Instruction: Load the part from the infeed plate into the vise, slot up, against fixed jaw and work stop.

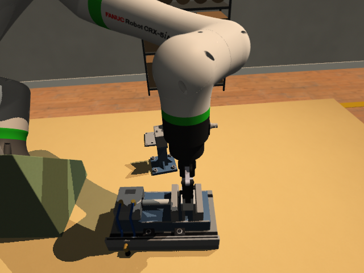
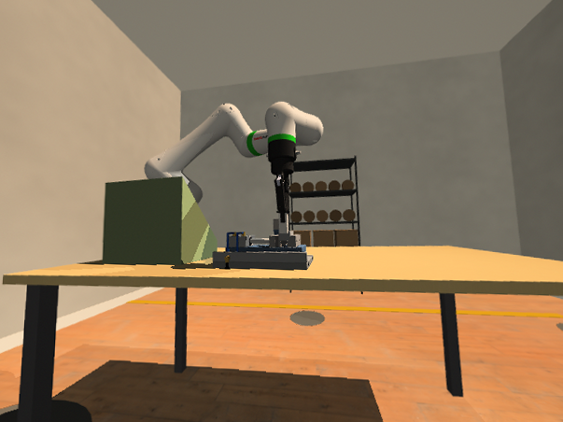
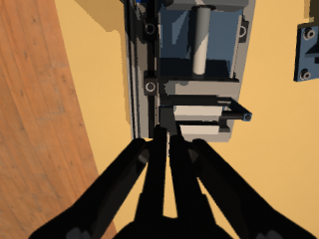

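Now: hand 40 mm to the right of the part and 40 mm above it. The rest, counted from my hand: moving jaw 60 mm below, 40 mm to the left, 30 mm behind; then fixed jaw 60 mm below, 40 mm to the left, 30 mm ahead; then work stop 90 mm to the left, 50 mm below.
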